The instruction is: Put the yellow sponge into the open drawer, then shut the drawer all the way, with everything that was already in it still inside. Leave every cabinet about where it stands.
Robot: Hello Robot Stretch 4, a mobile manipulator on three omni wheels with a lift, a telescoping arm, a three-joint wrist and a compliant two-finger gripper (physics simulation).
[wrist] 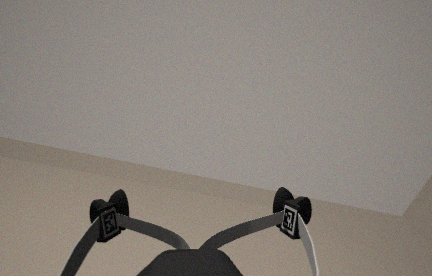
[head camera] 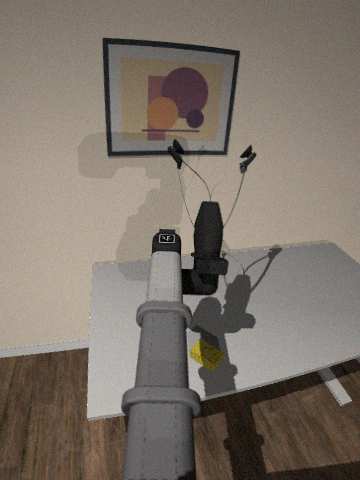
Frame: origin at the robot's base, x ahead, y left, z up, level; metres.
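Where they show: hand, its tool point: (wrist: 201,208) (head camera: 212,149).
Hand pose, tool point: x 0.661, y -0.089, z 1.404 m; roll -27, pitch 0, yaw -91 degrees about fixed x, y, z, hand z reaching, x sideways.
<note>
Each offset is from my tool point to the top centre of the thing. "spot": to the spot under its first point. Level surfaces: height alone.
The yellow sponge @(0.064 m right, 0.024 m back, 0.667 m down) (head camera: 206,355) lies on the grey table (head camera: 300,310) near its front edge, just right of the telescoping arm in the head camera view. The sponge does not show in the wrist view. My gripper (head camera: 211,156) (wrist: 201,207) is open, its two fingertips wide apart with nothing between them. It is raised above the table, beyond the sponge, and its fingers overlap the wall and the lower edge of the picture in the head camera view. The drawer and the cabinets do not show in either view.
The arm (head camera: 162,350) crosses the left part of the table. A framed picture (head camera: 106,100) hangs on the wall (head camera: 50,225) behind. A table foot @(spot: 1.011 m right, 0.174 m ahead, 1.396 m down) (head camera: 336,387) shows at lower right above the wooden floor. A large plain grey surface @(1.005 m up) (wrist: 215,100) fills the upper wrist view.
</note>
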